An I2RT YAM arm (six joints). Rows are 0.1 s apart.
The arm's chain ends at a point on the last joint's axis. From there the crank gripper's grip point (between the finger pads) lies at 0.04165 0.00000 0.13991 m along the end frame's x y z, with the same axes.
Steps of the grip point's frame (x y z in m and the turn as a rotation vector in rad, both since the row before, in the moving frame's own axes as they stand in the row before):
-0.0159 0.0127 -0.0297 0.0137 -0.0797 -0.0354
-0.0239 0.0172 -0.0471 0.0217 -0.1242 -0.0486
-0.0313 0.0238 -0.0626 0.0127 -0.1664 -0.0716
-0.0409 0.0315 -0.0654 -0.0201 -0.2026 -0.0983
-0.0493 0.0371 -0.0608 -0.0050 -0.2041 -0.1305
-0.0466 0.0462 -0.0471 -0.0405 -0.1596 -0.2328
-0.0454 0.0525 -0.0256 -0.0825 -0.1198 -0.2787
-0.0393 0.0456 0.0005 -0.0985 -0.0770 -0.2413
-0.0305 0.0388 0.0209 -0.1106 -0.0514 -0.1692
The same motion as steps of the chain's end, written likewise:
-0.0046 0.0159 -0.0325 0.0137 -0.0797 -0.0354
-0.0061 0.0219 -0.0511 0.0217 -0.1242 -0.0486
-0.0074 0.0277 -0.0675 0.0127 -0.1664 -0.0716
-0.0119 0.0313 -0.0709 -0.0201 -0.2026 -0.0983
-0.0199 0.0399 -0.0663 -0.0050 -0.2041 -0.1305
-0.0236 0.0475 -0.0520 -0.0405 -0.1596 -0.2328
-0.0286 0.0500 -0.0295 -0.0825 -0.1198 -0.2787
-0.0290 0.0405 -0.0021 -0.0985 -0.0770 -0.2413
-0.0240 0.0297 0.0194 -0.1106 -0.0514 -0.1692

